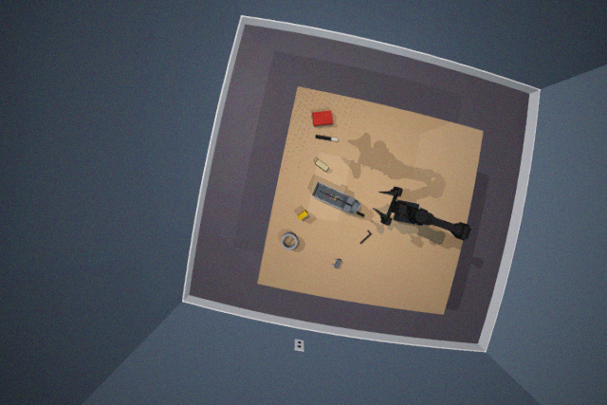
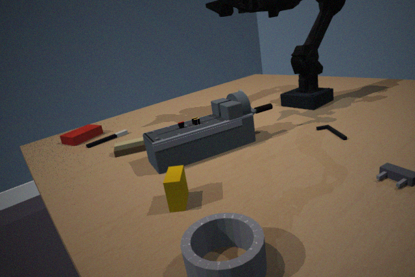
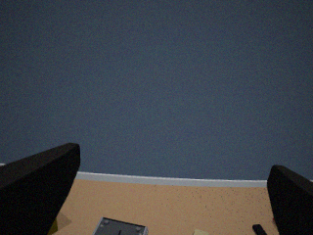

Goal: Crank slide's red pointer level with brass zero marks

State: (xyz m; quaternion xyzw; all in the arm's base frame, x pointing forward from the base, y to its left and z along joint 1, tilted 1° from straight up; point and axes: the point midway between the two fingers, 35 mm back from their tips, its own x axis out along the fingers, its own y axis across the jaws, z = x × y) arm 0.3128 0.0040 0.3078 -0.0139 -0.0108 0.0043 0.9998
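Right now my gripper tip is 4 cm past the black crank handle, 11 cm to the right of it and 28 cm above it. Round my gripper tip: black hex key (15 cm behind, 22 cm to the left, 35 cm below); red pointer (18 cm ahead, 7 cm to the left, 27 cm below); tan block (28 cm ahead, 9 cm to the right, 34 cm below).
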